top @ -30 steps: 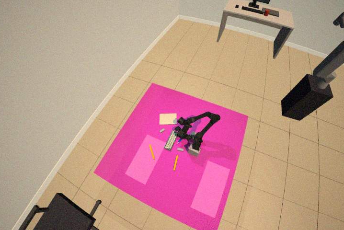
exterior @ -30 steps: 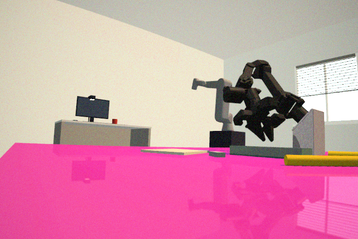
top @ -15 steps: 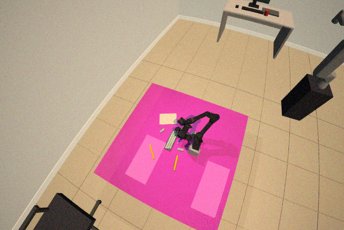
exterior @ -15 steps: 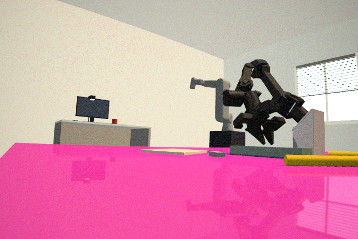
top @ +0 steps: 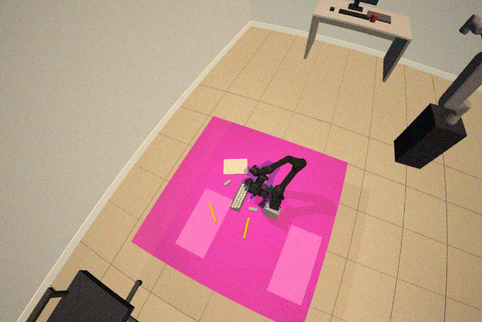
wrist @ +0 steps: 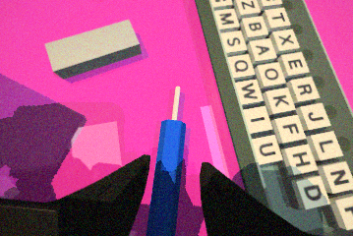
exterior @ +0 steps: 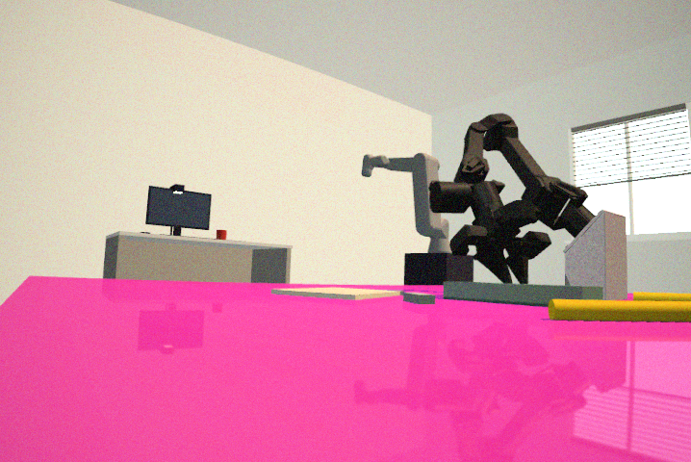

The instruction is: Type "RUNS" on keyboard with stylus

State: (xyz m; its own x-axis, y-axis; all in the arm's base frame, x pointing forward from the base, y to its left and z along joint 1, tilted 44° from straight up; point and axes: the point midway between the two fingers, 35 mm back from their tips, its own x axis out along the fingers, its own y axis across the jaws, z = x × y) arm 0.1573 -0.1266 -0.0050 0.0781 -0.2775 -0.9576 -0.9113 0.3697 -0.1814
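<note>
My gripper tip is now 20 mm to the right of the blue stylus and 10 mm above it. Round my gripper tip: yellow rod 250 mm to the left, 30 mm behind, 10 mm below; stylus tip 50 mm to the left, 20 mm ahead, 10 mm below; grey block 110 mm to the right, 20 mm below, 10 mm ahead.
</note>
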